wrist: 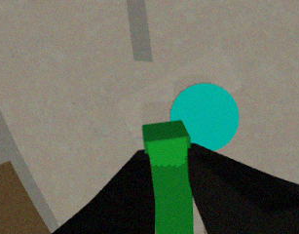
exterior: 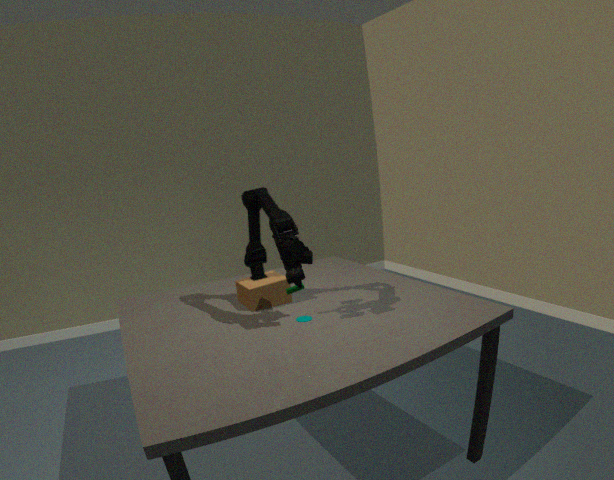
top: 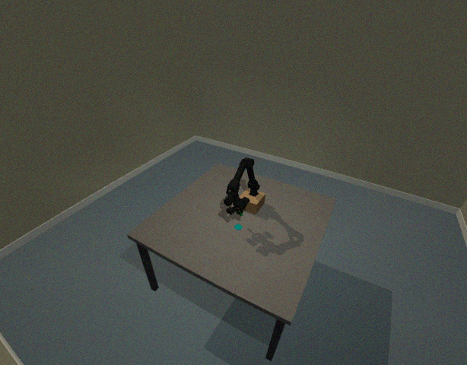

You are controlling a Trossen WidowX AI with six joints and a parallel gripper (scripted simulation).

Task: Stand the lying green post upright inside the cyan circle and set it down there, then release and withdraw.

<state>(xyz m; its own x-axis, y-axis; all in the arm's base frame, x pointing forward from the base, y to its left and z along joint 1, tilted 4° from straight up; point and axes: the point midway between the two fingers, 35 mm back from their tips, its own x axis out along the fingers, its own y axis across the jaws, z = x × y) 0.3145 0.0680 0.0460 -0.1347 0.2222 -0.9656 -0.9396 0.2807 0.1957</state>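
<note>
My gripper tip is 20 mm short of the cyan circle, 10 mm to the left of it and 120 mm above it. The rest, counted from my gripper tip: green post 10 mm behind, 20 mm to the right, 10 mm below.
</note>
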